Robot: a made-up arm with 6 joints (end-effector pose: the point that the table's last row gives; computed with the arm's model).
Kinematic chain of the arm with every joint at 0, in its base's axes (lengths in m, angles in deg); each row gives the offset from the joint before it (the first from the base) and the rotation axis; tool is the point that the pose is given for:
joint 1: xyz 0 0 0.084 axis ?
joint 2: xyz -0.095 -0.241 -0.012 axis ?
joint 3: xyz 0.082 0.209 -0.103 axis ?
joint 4: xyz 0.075 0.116 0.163 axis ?
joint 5: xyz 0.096 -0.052 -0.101 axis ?
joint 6: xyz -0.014 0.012 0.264 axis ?
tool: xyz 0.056 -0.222 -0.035
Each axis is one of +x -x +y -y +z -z.
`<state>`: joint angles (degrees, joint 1 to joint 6).
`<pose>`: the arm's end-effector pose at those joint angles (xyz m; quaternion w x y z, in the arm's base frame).
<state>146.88 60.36 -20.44 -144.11 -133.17 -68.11</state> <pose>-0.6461 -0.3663 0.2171 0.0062 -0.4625 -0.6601 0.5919</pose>
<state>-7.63 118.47 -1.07 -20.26 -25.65 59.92</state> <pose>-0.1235 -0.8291 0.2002 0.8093 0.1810 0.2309 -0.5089</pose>
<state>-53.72 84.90 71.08 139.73 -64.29 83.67</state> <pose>0.0302 -0.7216 0.3638 0.8256 -0.1064 -0.4570 0.3133</pose>
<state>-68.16 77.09 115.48 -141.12 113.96 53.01</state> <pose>0.2031 -0.5025 -0.0472 0.3397 0.0940 0.9338 0.0609</pose>
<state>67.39 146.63 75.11 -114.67 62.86 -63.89</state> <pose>-0.2615 -0.5734 0.2039 0.2766 0.0038 0.5979 -0.7523</pose>
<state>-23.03 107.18 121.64 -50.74 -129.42 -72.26</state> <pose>-0.1345 0.0146 0.2700 0.5849 -0.7768 -0.2331 0.0078</pose>
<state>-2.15 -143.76 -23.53 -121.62 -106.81 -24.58</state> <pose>-0.7027 -0.4256 0.4443 0.7674 -0.3346 -0.5438 0.0577</pose>
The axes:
joint 1: -y
joint 2: -z
joint 3: -z
joint 4: +x
joint 5: -y
joint 6: +z

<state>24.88 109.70 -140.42 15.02 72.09 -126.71</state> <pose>-0.0538 -0.2540 -0.1353 0.4658 0.7183 -0.1135 -0.5043</pose>
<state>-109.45 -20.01 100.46 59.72 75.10 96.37</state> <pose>0.1781 -0.0169 0.1101 0.7516 -0.4664 0.3539 0.3038</pose>
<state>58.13 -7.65 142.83 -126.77 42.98 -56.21</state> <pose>-0.1137 -0.0916 0.3646 0.4442 -0.4351 0.2134 -0.7536</pose>
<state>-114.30 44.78 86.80 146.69 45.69 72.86</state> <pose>-0.1598 -0.2962 0.1144 0.7311 -0.5415 -0.4151 0.0023</pose>
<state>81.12 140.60 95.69 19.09 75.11 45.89</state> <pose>-0.1187 -0.4157 0.1408 0.1201 0.1358 0.4041 -0.8966</pose>
